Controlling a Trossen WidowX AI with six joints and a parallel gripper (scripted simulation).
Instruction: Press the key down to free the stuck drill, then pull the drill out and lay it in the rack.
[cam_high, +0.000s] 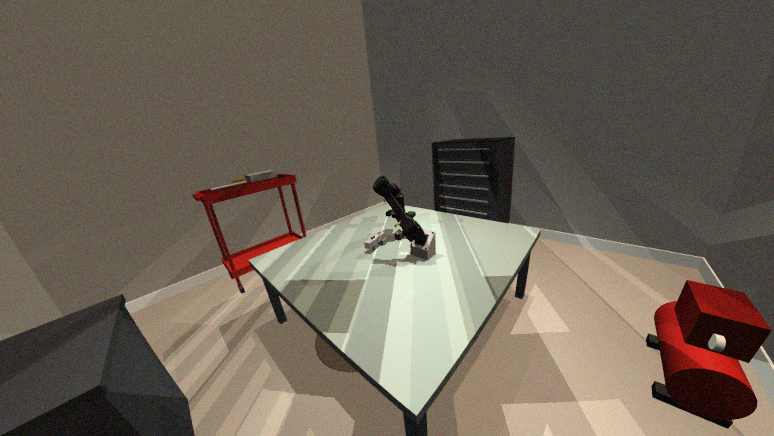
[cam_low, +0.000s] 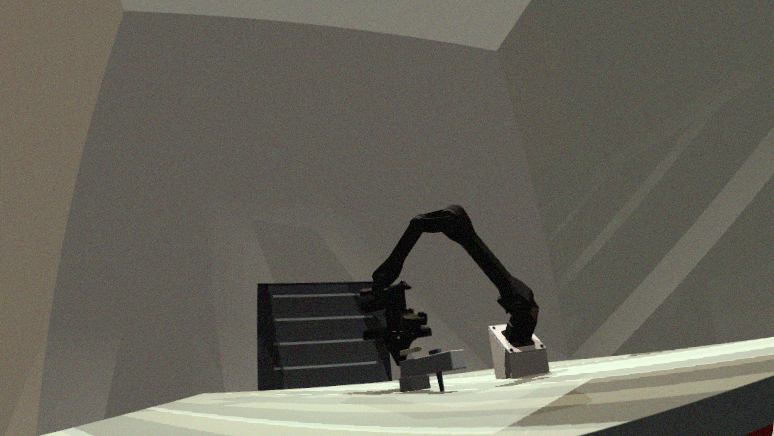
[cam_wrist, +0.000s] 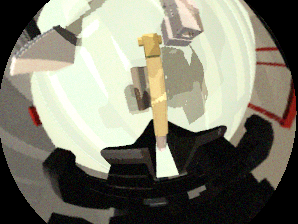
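Now: the drill 1 cm behind my gripper tip, 4 cm to the left of it and 3 cm above it. Round my gripper tip: blue key (1 cm ahead, 25 cm to the left, 1 cm below); rack (2 cm behind, 5 cm to the left, 4 cm below); grey fixture block (1 cm ahead, 23 cm to the left, 1 cm below).
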